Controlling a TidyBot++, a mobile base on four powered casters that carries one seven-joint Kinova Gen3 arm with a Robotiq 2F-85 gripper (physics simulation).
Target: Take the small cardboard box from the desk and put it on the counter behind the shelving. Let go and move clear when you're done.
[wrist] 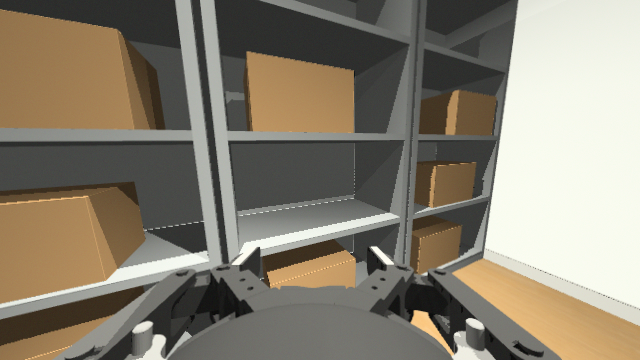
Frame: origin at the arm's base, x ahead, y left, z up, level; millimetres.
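Seen in the pictures: gripper, fingertip midpoint: (314,258).
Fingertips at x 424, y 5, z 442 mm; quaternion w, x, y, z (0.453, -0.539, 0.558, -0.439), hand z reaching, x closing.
Offsets run from my fingertips to a thing's top centre. Level surfaces: height alone.
My gripper (314,258) is open, with its two fingers wide apart at the bottom middle of the wrist view. No box is between the fingertips; a box on a low shelf shows in the gap behind them. The grey shelving (199,135) stands in front of the gripper and fills most of the view. The desk, the counter and a small box on either of them do not show in the wrist view.
Cardboard boxes stand on the shelves: large ones @(dz +422, dx +494, dy +792 mm) (60,75) at the left, one @(dz +422, dx +794, dy +74 mm) (302,95) in the middle bay, one @(dz -492, dx +803, dy +54 mm) (312,267) below it, and several @(dz -35, dx +1200, dy -897 mm) (452,185) in the right bay. A white wall (575,150) and wooden floor @(dz -839 mm) (540,305) are at the right.
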